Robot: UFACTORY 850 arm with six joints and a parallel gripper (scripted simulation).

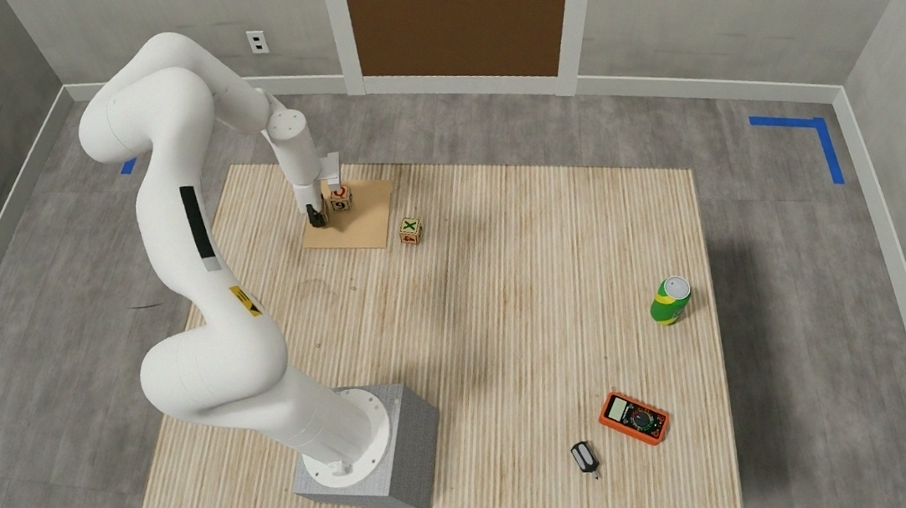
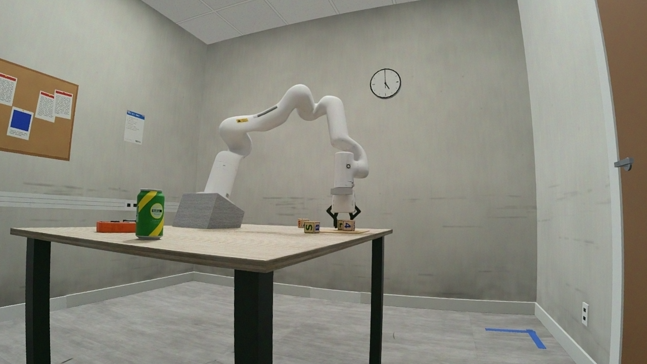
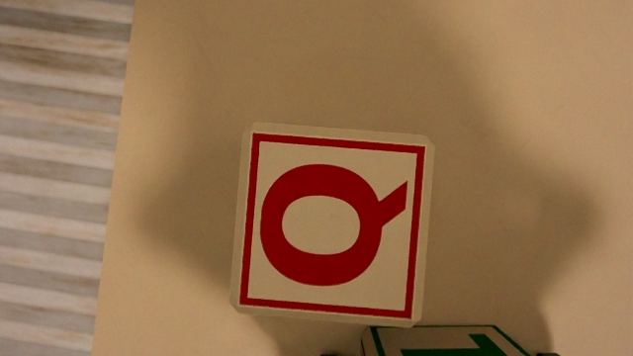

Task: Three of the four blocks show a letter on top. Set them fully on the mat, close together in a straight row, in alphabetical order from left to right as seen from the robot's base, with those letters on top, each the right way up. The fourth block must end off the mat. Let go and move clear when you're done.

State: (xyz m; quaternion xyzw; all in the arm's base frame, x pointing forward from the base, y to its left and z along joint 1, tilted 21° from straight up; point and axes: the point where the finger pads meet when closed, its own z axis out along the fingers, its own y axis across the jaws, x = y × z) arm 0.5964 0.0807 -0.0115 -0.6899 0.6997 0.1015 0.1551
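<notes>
My hand is right at the G block. The rest, counted from my hand: tan mat: 7 cm to the right, 3 cm below; then Q block: 3 cm ahead, 6 cm to the right; then X block: 9 cm behind, 22 cm to the right, 1 cm below.
</notes>
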